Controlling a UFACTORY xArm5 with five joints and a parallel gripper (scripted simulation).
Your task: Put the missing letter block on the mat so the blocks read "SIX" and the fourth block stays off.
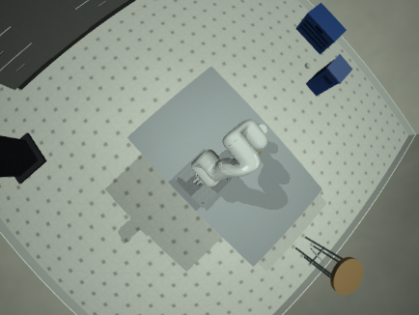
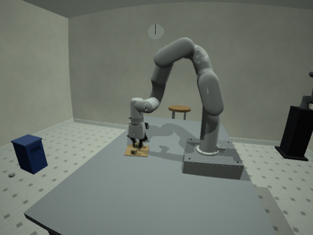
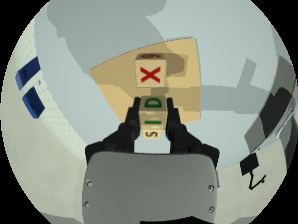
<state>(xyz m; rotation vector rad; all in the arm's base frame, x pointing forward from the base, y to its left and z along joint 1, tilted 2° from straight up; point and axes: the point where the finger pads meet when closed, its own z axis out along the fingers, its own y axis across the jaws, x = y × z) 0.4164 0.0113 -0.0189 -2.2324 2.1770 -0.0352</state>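
Right now the tan mat is 4 cm below my hand.
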